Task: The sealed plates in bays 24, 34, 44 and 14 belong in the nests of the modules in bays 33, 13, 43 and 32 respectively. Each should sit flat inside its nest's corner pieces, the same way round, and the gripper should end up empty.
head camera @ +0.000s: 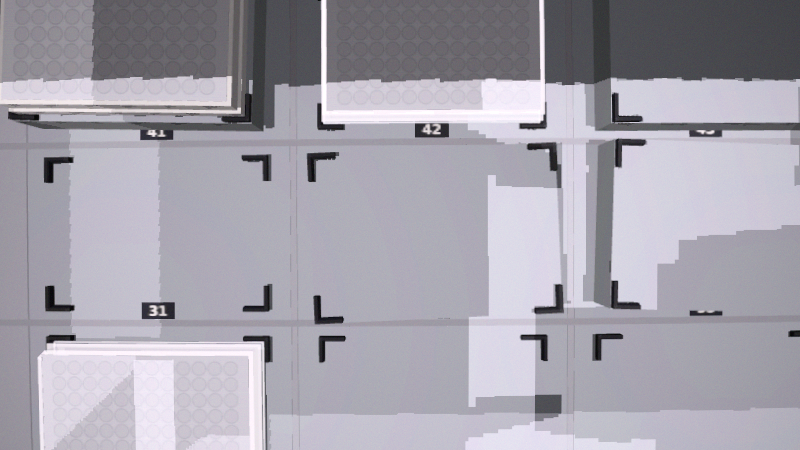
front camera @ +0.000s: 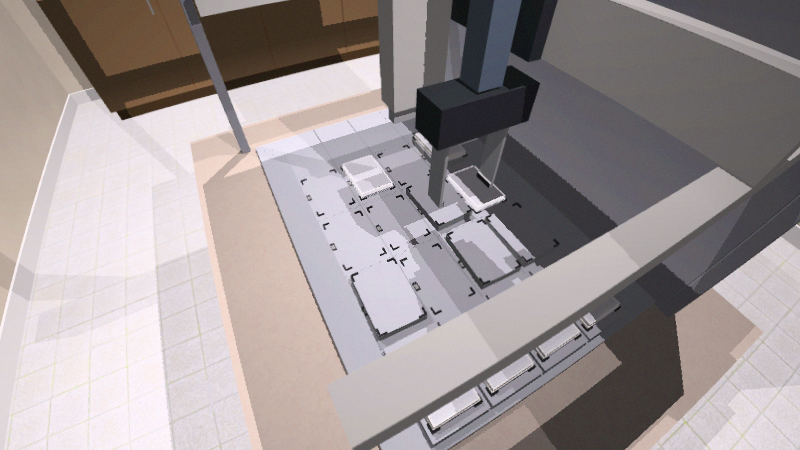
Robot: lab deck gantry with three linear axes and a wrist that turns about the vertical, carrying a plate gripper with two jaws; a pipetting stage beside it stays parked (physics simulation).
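Frame: origin at the robot's base, x back, y right, z up, level; millimetres.
Seen in the pictures: gripper, fingertip midpoint: [front camera: 460, 190]; robot's base, origin of the base link: [front camera: 302, 181].
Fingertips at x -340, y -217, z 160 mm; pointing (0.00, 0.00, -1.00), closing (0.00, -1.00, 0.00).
Observation:
Offsets run from my fingertips to a thing's top centre. "*": to the spot under its first point.
My gripper [front camera: 463, 193] is open and empty, its two jaws hanging apart over the area of bays 32 and 42; the head view does not show it. Sealed plates 14 @(dx -217, dy +174, dz -131 mm) [front camera: 453, 406], 24 [front camera: 509, 373] and 34 @(dx -217, dy -40, dz -131 mm) [front camera: 560, 341] lie in their front-edge bays, and plate 44 @(* dx -270, dy -108, dz -131 mm) [front camera: 587, 320] is partly hidden by the beam. The nests of module 32 @(* dx +62, dy -37, dz -141 mm) [front camera: 449, 213] [head camera: 402, 240], module 33 @(dx -53, dy -42, dz -138 mm) [front camera: 485, 249] [head camera: 699, 195] and module 13 @(* dx -55, dy +174, dz -141 mm) [front camera: 388, 296] hold no plate. The visible part of module 43 @(dx -53, dy -146, dz -138 mm) [front camera: 510, 233] [head camera: 699, 50] is bare.
Another plate @(dx +112, dy -147, dz -145 mm) [front camera: 475, 189] [head camera: 430, 50] sits in bay 42, beside module 32. More plates lie in bay 41, as plate 41 @(dx +278, dy -148, dz -126 mm) [front camera: 423, 143] [head camera: 117, 44], and in bay 21, as plate 21 @(dx +276, dy +67, dz -145 mm) [front camera: 367, 176] [head camera: 148, 402]. A pale beam [front camera: 503, 330] crosses the front view.

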